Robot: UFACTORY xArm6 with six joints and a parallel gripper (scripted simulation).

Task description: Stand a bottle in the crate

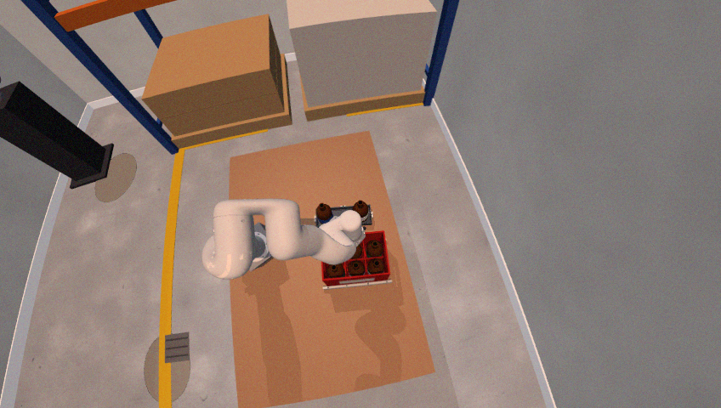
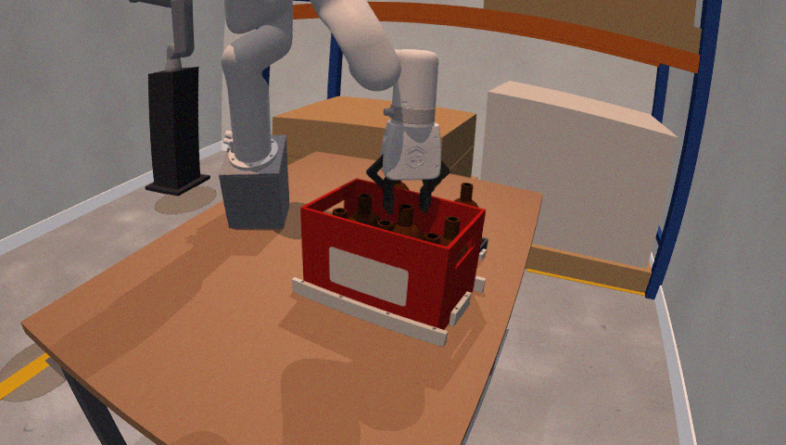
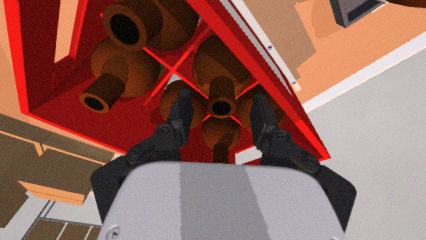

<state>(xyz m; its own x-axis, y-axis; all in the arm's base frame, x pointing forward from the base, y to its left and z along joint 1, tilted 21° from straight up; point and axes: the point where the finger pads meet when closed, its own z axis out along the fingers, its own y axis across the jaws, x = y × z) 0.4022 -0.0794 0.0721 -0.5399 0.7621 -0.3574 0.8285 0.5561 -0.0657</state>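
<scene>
Right now the red crate is 1 cm behind my hand, 4 cm to the right of it and 9 cm below it. From my hand the other things lie so: grey tray (20 cm to the left, 16 cm below).
</scene>
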